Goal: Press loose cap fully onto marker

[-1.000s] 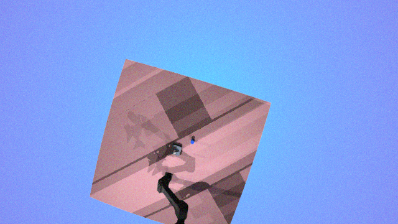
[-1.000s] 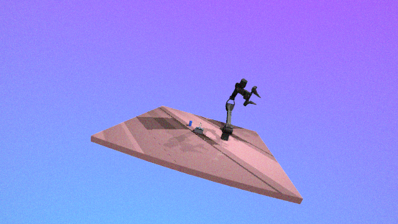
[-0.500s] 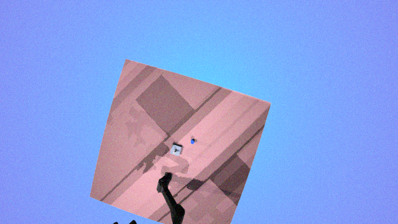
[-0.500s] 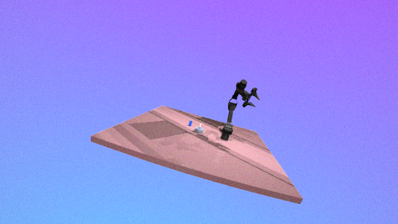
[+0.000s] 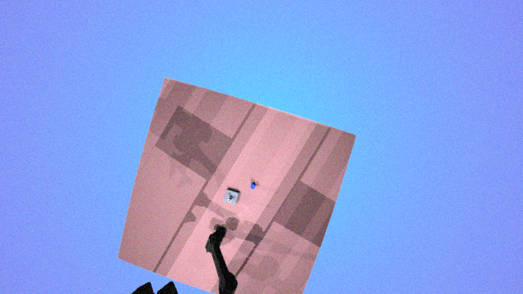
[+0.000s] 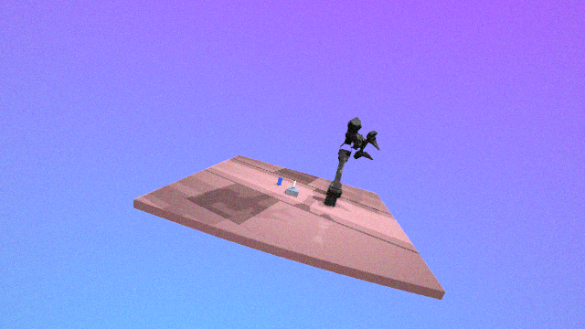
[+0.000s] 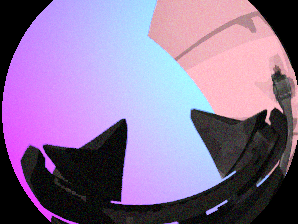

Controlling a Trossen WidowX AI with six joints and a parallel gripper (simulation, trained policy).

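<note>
The blue cap is 50 cm ahead of my gripper tip, 27 cm to the right of it and 36 cm below it. The rest, counted from my gripper tip: grey holder block 39 cm ahead, 16 cm to the right, 37 cm below.
</note>
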